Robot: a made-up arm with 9 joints.
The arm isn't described. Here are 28 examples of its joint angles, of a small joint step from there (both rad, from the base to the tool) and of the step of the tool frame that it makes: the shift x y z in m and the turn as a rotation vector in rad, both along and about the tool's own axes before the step.
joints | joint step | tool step
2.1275 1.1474 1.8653 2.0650 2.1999 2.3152 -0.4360 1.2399 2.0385 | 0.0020 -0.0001 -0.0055 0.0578 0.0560 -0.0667 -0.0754 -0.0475 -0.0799 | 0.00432 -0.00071 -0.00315 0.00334 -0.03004 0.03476
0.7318 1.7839 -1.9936 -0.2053 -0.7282 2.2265 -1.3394 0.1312 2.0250 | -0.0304 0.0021 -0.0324 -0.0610 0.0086 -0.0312 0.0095 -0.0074 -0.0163 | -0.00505 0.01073 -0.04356 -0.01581 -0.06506 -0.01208
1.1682 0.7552 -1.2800 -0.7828 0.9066 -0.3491 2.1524 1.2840 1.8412 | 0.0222 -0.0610 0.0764 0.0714 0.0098 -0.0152 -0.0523 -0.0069 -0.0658 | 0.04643 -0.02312 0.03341 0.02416 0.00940 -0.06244
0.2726 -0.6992 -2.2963 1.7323 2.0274 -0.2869 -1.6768 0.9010 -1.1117 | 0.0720 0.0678 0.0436 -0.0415 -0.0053 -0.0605 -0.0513 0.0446 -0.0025 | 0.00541 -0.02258 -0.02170 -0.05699 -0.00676 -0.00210
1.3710 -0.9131 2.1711 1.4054 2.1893 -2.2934 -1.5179 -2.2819 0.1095 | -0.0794 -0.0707 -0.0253 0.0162 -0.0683 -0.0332 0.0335 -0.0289 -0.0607 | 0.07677 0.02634 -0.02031 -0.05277 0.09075 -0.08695
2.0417 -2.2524 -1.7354 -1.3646 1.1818 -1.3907 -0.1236 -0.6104 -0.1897 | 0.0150 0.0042 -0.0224 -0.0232 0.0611 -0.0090 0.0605 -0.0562 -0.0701 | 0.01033 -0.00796 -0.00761 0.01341 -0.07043 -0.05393
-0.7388 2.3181 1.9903 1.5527 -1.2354 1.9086 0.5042 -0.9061 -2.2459 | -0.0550 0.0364 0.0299 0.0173 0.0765 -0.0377 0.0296 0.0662 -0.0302 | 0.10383 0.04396 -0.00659 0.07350 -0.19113 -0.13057
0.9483 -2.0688 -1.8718 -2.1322 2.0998 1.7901 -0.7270 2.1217 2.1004 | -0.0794 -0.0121 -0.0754 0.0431 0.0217 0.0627 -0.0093 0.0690 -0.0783 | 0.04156 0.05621 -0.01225 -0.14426 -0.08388 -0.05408
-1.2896 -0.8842 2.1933 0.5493 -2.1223 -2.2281 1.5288 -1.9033 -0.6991 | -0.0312 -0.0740 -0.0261 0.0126 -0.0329 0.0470 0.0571 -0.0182 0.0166 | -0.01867 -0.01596 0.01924 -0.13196 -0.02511 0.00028
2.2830 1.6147 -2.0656 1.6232 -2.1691 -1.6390 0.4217 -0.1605 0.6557 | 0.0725 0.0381 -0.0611 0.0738 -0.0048 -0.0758 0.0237 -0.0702 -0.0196 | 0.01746 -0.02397 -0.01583 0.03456 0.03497 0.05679
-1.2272 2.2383 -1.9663 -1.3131 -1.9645 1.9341 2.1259 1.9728 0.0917 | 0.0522 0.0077 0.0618 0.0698 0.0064 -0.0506 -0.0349 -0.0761 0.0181 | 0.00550 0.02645 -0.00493 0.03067 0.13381 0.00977
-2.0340 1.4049 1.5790 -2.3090 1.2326 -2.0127 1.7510 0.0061 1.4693 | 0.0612 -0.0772 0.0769 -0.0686 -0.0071 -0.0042 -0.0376 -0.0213 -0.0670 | 0.01706 0.00637 -0.04745 0.01218 -0.01091 0.01415
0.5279 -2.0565 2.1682 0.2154 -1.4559 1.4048 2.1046 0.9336 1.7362 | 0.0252 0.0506 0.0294 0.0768 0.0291 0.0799 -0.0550 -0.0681 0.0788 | 0.07369 -0.00532 -0.01138 -0.06760 0.24380 0.02713
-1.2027 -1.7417 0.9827 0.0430 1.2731 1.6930 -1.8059 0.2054 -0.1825 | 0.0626 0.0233 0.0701 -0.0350 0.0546 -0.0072 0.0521 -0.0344 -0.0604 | -0.03712 0.02581 -0.03221 0.03267 0.01564 0.01639
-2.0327 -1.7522 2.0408 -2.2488 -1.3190 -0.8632 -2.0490 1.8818 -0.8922 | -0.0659 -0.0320 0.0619 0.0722 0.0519 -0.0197 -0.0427 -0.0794 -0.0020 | 0.00731 -0.00138 -0.04381 -0.05785 0.07267 -0.14675
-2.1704 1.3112 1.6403 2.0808 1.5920 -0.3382 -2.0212 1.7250 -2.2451 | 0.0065 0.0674 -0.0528 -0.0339 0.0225 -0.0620 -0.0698 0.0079 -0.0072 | -0.03839 0.00674 0.03483 -0.05215 0.07302 -0.03480
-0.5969 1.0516 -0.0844 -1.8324 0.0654 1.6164 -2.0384 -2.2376 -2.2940 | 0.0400 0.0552 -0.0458 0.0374 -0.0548 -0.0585 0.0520 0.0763 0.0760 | -0.01496 -0.01284 -0.01459 0.05039 -0.03436 0.10022
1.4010 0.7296 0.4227 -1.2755 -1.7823 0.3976 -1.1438 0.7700 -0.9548 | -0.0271 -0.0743 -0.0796 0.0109 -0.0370 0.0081 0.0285 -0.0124 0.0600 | 0.01052 0.02417 0.01977 0.08369 0.09429 -0.09762
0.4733 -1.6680 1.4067 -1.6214 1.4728 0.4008 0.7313 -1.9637 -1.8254 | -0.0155 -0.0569 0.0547 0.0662 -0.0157 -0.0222 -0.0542 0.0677 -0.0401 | 0.02270 0.00119 0.01398 0.06247 -0.10260 0.03821
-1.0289 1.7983 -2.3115 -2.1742 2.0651 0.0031 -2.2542 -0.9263 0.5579 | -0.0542 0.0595 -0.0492 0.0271 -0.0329 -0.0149 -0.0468 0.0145 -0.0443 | 0.05328 -0.02761 0.01902 0.04184 -0.06073 -0.06467
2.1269 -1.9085 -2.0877 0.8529 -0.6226 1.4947 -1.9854 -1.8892 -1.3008 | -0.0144 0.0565 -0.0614 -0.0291 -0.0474 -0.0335 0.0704 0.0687 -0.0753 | 0.01844 0.01304 -0.00669 0.03473 -0.23362 0.03722
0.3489 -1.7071 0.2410 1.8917 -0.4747 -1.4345 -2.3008 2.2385 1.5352 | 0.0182 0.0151 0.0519 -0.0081 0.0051 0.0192 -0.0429 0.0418 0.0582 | 0.01643 0.00549 -0.03279 -0.00109 0.12640 0.00282
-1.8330 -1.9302 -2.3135 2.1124 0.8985 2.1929 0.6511 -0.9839 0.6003 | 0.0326 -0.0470 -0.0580 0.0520 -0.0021 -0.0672 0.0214 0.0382 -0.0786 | 0.00816 -0.00960 -0.00894 0.13827 -0.10732 0.13132
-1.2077 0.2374 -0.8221 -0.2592 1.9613 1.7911 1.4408 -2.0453 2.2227 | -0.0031 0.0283 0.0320 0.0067 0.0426 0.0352 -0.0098 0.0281 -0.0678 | -0.00268 -0.00796 -0.00944 0.03139 -0.09592 0.00857
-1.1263 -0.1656 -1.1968 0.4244 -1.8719 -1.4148 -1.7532 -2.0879 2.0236 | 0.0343 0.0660 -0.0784 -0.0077 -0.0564 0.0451 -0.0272 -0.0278 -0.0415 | -0.02337 -0.02981 0.01033 -0.04303 0.02801 0.08685
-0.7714 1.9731 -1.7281 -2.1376 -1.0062 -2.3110 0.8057 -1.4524 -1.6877 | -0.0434 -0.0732 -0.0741 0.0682 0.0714 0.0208 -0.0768 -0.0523 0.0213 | -0.03888 0.08027 0.00156 0.09316 0.13510 -0.11765
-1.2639 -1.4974 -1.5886 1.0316 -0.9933 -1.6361 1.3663 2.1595 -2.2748 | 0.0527 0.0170 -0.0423 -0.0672 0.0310 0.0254 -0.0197 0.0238 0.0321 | -0.00205 -0.00059 -0.00056 -0.02551 0.02524 -0.06242
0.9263 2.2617 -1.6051 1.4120 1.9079 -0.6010 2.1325 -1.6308 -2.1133 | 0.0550 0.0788 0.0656 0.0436 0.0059 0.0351 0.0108 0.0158 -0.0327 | -0.01161 0.02081 0.03543 0.12961 -0.06629 0.12910
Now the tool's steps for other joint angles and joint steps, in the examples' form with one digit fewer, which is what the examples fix.
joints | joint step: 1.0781 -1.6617 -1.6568 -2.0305 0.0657 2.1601 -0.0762 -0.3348 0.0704 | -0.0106 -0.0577 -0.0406 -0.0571 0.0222 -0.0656 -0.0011 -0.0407 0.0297
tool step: -0.0335 -0.0104 0.0155 0.0234 0.0130 -0.0581
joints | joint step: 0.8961 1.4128 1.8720 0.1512 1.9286 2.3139 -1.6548 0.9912 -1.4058 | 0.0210 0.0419 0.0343 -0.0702 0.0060 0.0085 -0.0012 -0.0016 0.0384
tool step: -0.0326 0.0204 0.0250 -0.0092 0.1241 -0.0169
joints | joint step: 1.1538 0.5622 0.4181 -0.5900 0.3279 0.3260 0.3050 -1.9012 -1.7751 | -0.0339 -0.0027 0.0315 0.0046 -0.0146 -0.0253 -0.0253 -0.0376 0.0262
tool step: -0.0091 0.0159 0.0278 0.0543 0.0767 -0.0436
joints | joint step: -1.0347 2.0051 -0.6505 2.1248 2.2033 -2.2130 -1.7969 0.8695 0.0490 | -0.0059 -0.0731 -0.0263 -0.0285 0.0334 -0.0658 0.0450 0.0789 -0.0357
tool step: -0.0067 0.0536 0.0277 0.0923 -0.1231 0.1154
